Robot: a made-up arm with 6 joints.
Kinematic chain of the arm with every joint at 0, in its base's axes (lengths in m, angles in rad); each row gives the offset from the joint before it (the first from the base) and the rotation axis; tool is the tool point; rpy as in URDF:
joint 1: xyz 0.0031 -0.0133 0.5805 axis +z
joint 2: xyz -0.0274 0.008 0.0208 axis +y
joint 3: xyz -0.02 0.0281 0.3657 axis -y
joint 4: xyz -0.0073 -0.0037 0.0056 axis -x
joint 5: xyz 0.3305 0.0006 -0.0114 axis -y
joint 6: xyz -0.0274 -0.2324 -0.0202 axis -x
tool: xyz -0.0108 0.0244 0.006 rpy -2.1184 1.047 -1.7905
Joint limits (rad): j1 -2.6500..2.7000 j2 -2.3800..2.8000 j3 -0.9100..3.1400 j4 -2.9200..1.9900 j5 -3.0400..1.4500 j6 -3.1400..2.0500
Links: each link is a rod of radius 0.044 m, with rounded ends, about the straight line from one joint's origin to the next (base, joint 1, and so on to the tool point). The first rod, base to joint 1, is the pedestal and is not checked.
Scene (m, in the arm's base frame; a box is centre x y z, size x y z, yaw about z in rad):
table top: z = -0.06
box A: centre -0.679 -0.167 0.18 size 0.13 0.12 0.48 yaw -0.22
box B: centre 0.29 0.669 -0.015 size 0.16 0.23 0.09 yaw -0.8
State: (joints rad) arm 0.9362 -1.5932 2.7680 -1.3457 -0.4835 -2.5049
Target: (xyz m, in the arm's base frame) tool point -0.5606 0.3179 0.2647
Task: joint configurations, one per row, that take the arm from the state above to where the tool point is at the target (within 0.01 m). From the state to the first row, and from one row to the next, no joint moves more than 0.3 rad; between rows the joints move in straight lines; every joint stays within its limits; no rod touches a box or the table.
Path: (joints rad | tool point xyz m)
1: 0.7065 -1.7541 2.8920 -1.2340 -0.3754 -2.2981 | -0.4489 -0.4625 0.2456
2: 0.4769 -1.9150 3.0160 -1.1223 -0.2674 -2.0912 | -0.4237 -0.3157 0.1323
3: 0.2472 -2.0759 3.1400 -1.0106 -0.1593 -1.8844 | -0.3411 -0.1974 0.0581
4: 0.0456 -1.9549 3.0683 -1.2949 -0.2402 -2.1061 | -0.4909 -0.0671 0.1018
5: -0.1560 -1.8338 2.9966 -1.5793 -0.3210 -2.3279 | -0.5709 0.1176 0.1749
6: -0.3576 -1.7128 2.9248 -1.8636 -0.4019 -2.5496 | -0.5606 0.3179 0.2647

